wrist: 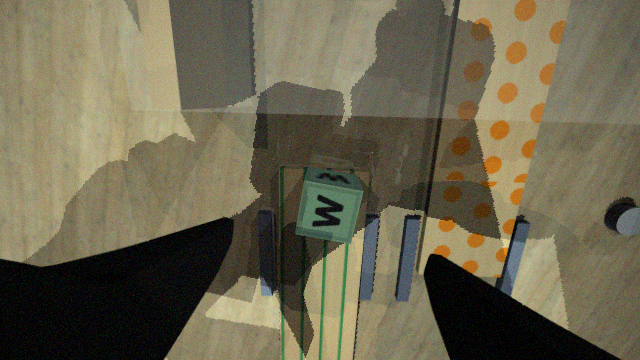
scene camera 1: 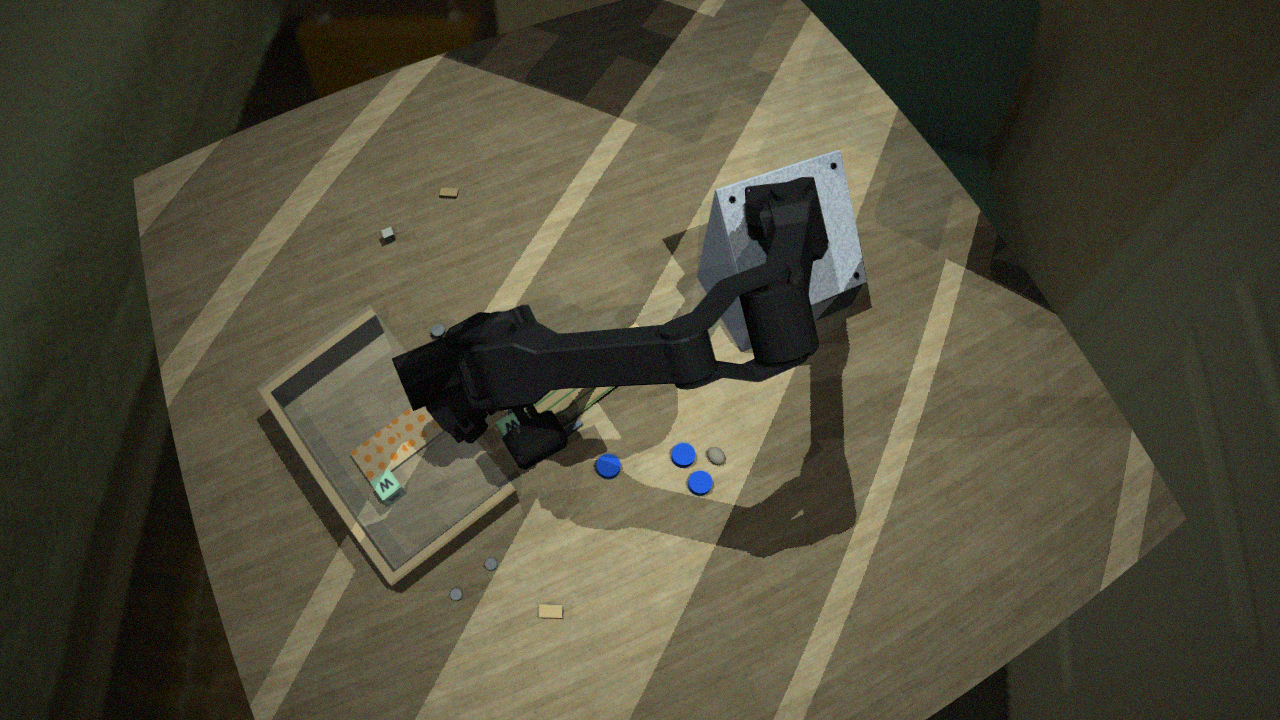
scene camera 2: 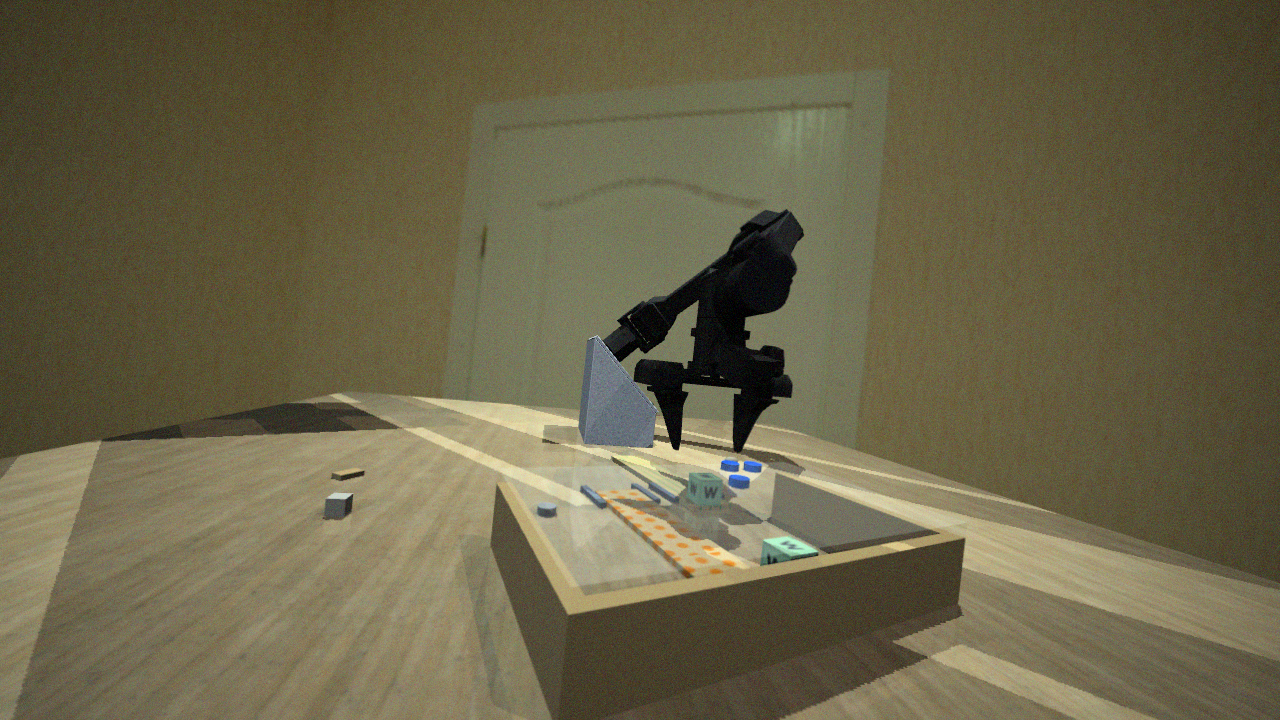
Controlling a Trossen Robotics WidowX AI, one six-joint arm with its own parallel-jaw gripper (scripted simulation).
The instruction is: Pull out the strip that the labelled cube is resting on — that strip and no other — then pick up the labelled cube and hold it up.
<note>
My gripper is open, with nothing in its grasp. Further things: a green-lined strip and a wooden tray.
My gripper is seen too in the wrist view and in scene camera 1.
</note>
